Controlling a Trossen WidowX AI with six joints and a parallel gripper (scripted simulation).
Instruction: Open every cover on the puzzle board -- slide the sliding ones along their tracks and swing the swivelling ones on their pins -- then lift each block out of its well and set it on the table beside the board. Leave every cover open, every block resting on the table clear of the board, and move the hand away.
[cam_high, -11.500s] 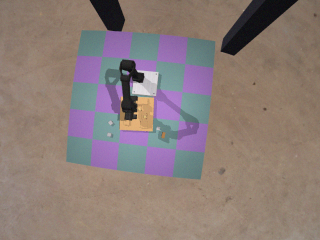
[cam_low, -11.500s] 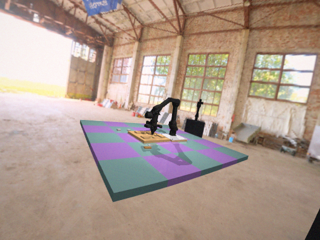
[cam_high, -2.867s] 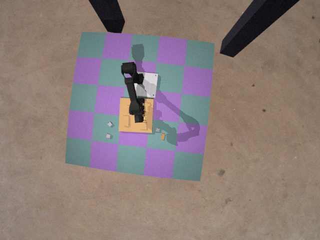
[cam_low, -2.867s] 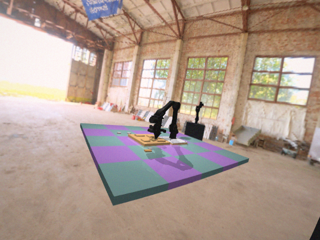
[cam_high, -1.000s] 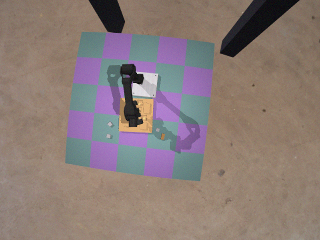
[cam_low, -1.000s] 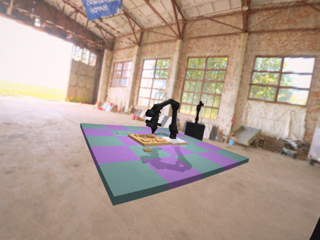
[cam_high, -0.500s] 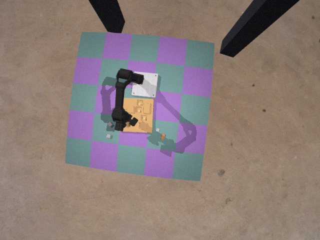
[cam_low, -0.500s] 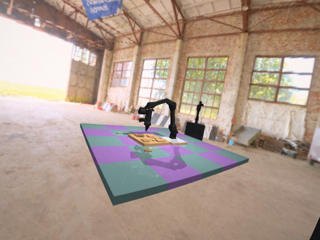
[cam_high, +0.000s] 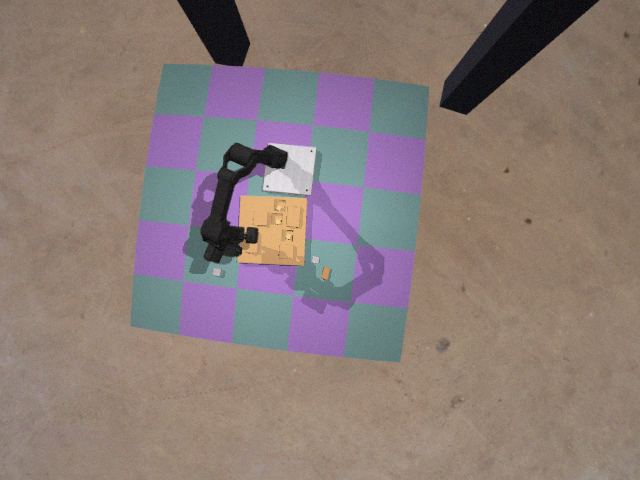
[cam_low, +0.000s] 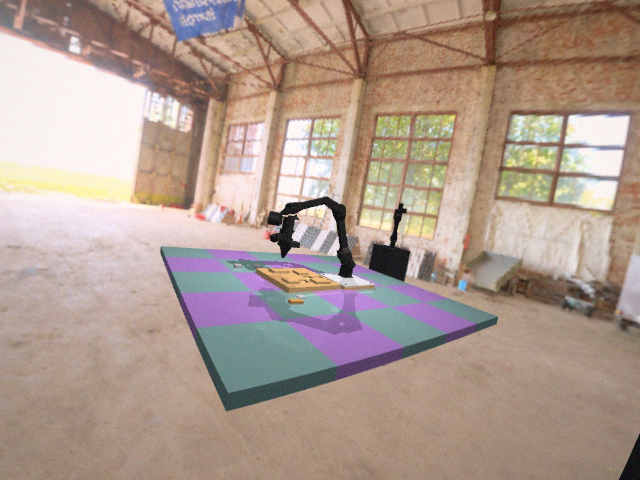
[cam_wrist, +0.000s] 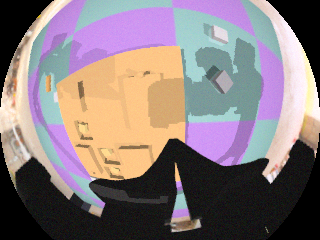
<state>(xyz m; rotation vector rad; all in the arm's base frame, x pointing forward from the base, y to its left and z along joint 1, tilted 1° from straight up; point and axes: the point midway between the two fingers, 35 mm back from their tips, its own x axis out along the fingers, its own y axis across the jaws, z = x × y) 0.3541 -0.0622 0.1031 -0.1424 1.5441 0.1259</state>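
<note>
My gripper tip is now 50 mm past the orange puzzle board, 110 mm to the right of it and 60 mm above it. The rest, counted from my gripper tip: orange block: 80 mm ahead, 390 mm to the left, 80 mm below.
</note>
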